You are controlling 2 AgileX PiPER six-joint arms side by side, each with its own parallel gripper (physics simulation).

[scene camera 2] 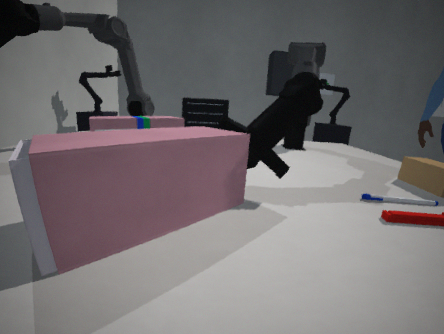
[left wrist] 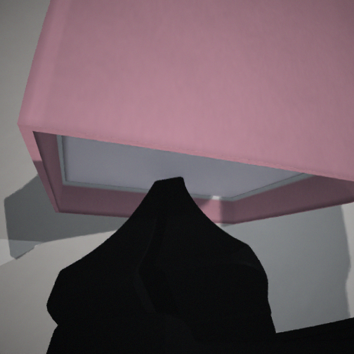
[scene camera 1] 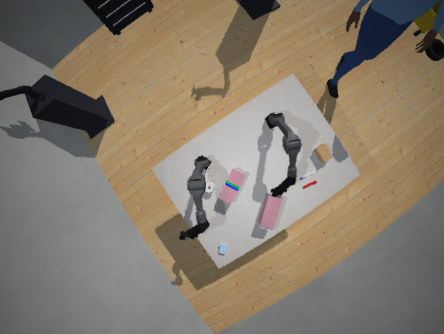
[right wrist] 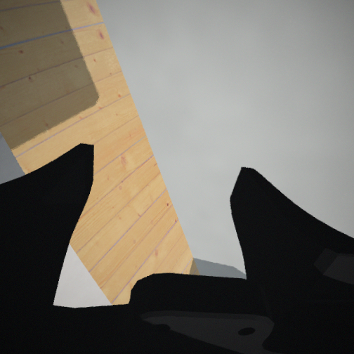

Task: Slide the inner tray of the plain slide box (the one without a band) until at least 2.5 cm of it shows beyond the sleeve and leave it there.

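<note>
The plain pink slide box (scene camera 1: pixel 270 212) (scene camera 2: pixel 145 185) (left wrist: pixel 200 85) lies on the table. Its pale inner tray (scene camera 2: pixel 31 210) (left wrist: pixel 120 157) shows as a narrow strip beyond the sleeve at the left end in scene camera 2; in the left wrist view the tray's other end sits recessed inside the sleeve's opening. My left gripper (scene camera 1: pixel 274 193) (left wrist: pixel 172 195) is shut and empty, its tips at that opening, in front of the tray's end wall; contact cannot be told. In scene camera 2 its tips are hidden behind the box. My right gripper (scene camera 1: pixel 183 236) (right wrist: pixel 166 173) is open and empty beyond the table edge.
A banded pink slide box (scene camera 1: pixel 239 177) (scene camera 2: pixel 110 121) lies between the arms. A white roll (scene camera 1: pixel 210 188) is beside the right arm. A light blue block (scene camera 1: pixel 222 249), a red object (scene camera 1: pixel 310 184) (scene camera 2: pixel 415 218), a pen (scene camera 2: pixel 400 200) and a tan block (scene camera 1: pixel 322 153) (scene camera 2: pixel 424 172) lie around.
</note>
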